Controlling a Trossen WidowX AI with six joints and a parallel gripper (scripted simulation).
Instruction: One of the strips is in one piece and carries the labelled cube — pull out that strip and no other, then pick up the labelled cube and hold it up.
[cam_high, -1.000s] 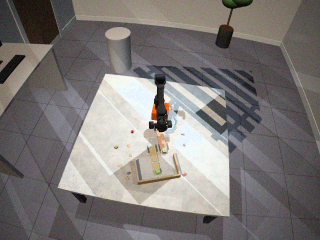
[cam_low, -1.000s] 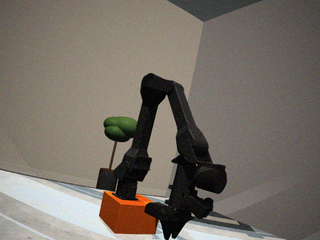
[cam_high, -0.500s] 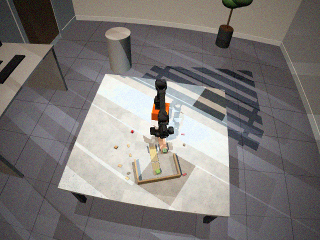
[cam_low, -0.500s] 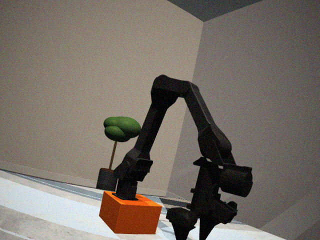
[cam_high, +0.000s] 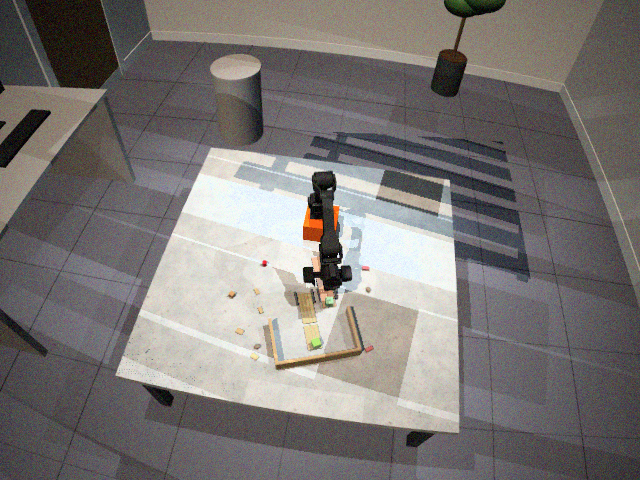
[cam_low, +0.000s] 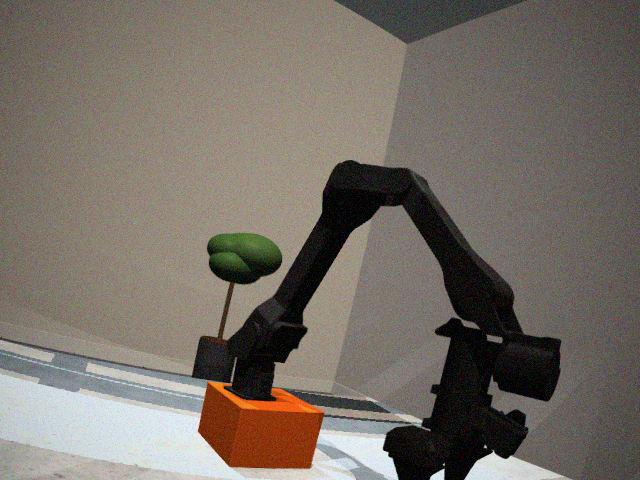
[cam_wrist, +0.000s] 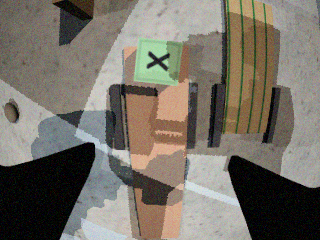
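Right now the orange strip is 6 cm below my gripper tip, 5 cm behind it and 1 cm to the right of it. Round my gripper tip: brown cube 38 cm to the right, 5 cm below, 3 cm ahead.
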